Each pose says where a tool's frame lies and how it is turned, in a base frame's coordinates. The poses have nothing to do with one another.
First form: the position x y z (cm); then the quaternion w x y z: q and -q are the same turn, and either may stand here.
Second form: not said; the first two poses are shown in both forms.
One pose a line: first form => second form
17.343, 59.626, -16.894, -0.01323, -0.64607, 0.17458, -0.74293 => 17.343, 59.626, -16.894, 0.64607, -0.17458, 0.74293, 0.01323
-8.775, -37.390, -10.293, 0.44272, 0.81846, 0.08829, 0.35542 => -8.775, -37.390, -10.293, 0.81846, 0.08829, 0.35542, 0.44272
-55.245, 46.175, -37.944, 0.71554, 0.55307, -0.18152, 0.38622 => -55.245, 46.175, -37.944, 0.55307, -0.18152, 0.38622, 0.71554
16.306, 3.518, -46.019, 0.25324, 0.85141, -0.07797, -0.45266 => 16.306, 3.518, -46.019, 0.85141, -0.07797, -0.45266, 0.25324
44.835, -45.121, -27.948, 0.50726, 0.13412, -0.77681, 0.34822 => 44.835, -45.121, -27.948, 0.13412, -0.77681, 0.34822, 0.50726
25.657, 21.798, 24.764, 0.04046, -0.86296, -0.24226, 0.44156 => 25.657, 21.798, 24.764, -0.86296, -0.24226, 0.44156, 0.04046
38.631, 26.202, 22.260, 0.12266, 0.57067, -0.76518, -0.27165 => 38.631, 26.202, 22.260, 0.57067, -0.76518, -0.27165, 0.12266
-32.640, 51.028, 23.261, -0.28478, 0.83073, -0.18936, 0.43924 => -32.640, 51.028, 23.261, -0.83073, 0.18936, -0.43924, 0.28478
